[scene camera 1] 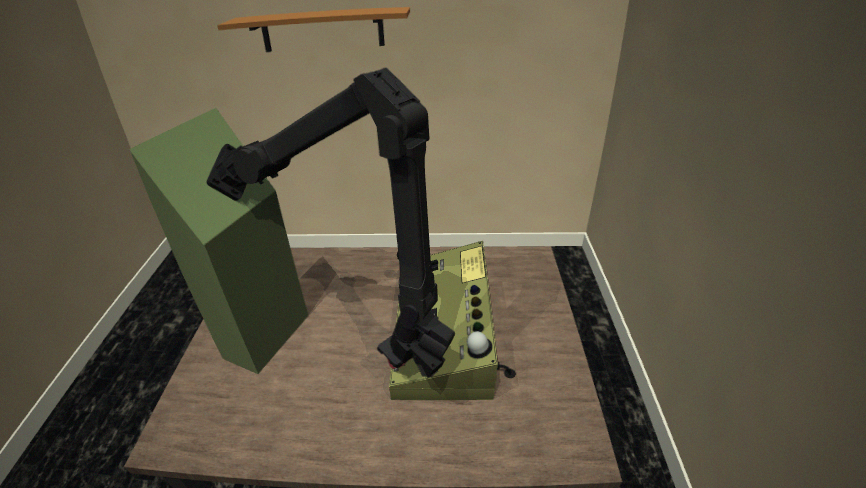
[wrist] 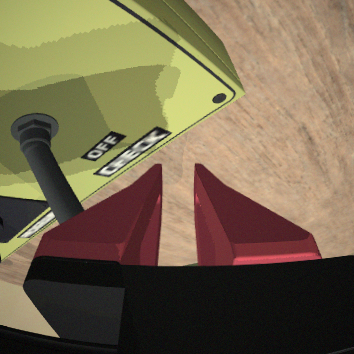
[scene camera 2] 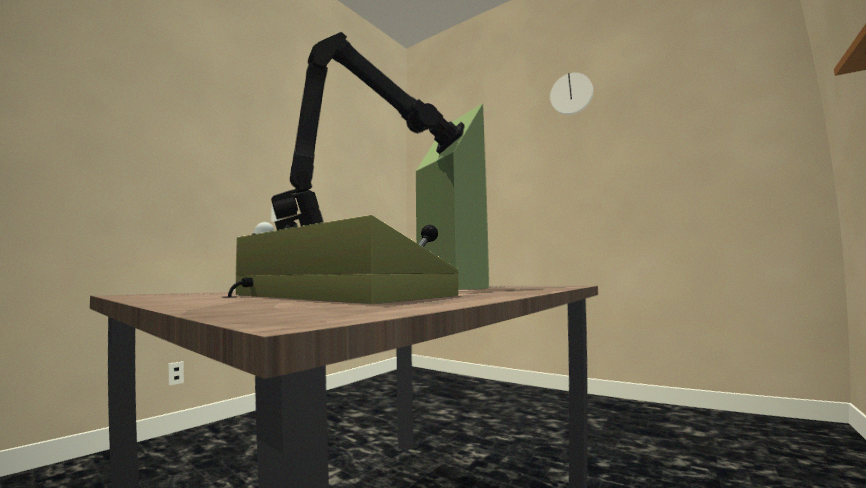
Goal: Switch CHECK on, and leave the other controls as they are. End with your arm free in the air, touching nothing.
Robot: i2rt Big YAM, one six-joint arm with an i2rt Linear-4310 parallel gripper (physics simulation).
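Frame: origin at the arm's base, x ahead, y left, z up, level; centimetres.
Where they show: gripper, fingertip midpoint: (scene camera 1: 393, 365) (wrist: 177, 175); arm's base, link origin: (scene camera 1: 230, 173) (scene camera 2: 451, 139).
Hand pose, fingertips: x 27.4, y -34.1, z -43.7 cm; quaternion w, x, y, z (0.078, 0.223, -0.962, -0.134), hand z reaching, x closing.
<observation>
Each offset is from my fingertips to the centre of the thing. "spot": to the spot under its first point.
The olive control console {dz -1.5, dx +19.0, dy +14.9 cm} (scene camera 1: 445, 389) (scene camera 2: 306, 257) (wrist: 45, 25) stands on the table. In the wrist view the CHECK label {dz -3.1, dx +1.3, dy +2.8 cm} (wrist: 132, 152) lies along its edge, with the OFF label {spot: dz -2.4, dx +3.0, dy +2.0 cm} (wrist: 103, 146) beside it. A dark toggle lever {dz +1.0, dx +5.2, dy +1.2 cm} (wrist: 47, 175) rises from a hex collar left of these labels; its far end is hidden behind my left finger. My gripper (wrist: 177, 175) is drawn nearly together with a thin gap and nothing between the red fingers. In scene camera 1 a bit of red finger shows at the console's near left corner; in scene camera 2 the console hides the fingertips.
A white dome {spot: dz +8.1, dx +19.3, dy -7.9 cm} (scene camera 1: 478, 343) (scene camera 2: 264, 227) and several dark round parts line the console's right side. A black ball-ended lever {dz +4.9, dx +14.8, dy +36.1 cm} (scene camera 2: 429, 232) stands on its slope. A cable {spot: dz -8.0, dx +29.1, dy -7.3 cm} (scene camera 1: 507, 370) (scene camera 2: 236, 284) leaves its side. My arm's base sits on the tall green pedestal (scene camera 1: 272, 290) (scene camera 2: 472, 230).
</observation>
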